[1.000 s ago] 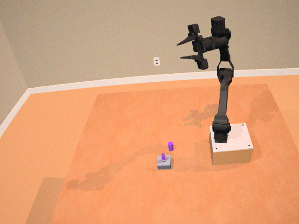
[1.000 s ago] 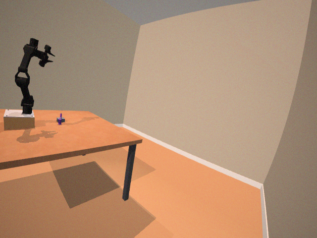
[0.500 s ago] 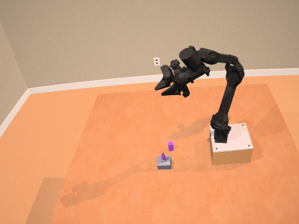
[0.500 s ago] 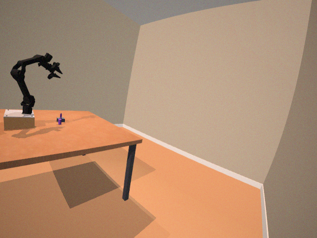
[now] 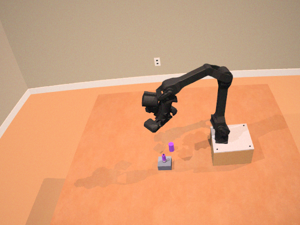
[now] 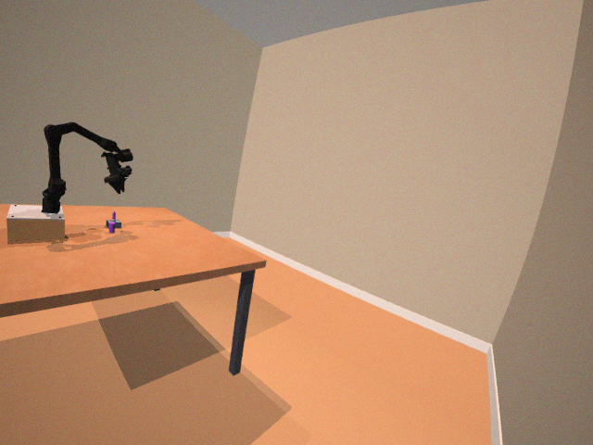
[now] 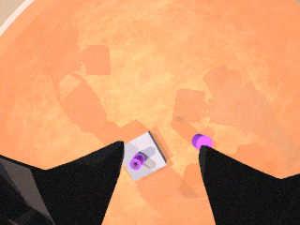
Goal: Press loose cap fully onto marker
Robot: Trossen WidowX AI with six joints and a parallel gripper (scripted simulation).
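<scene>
Now: the purple cap 4 cm behind my gripper tip, 6 cm to the right of it and 18 cm below it.
</scene>
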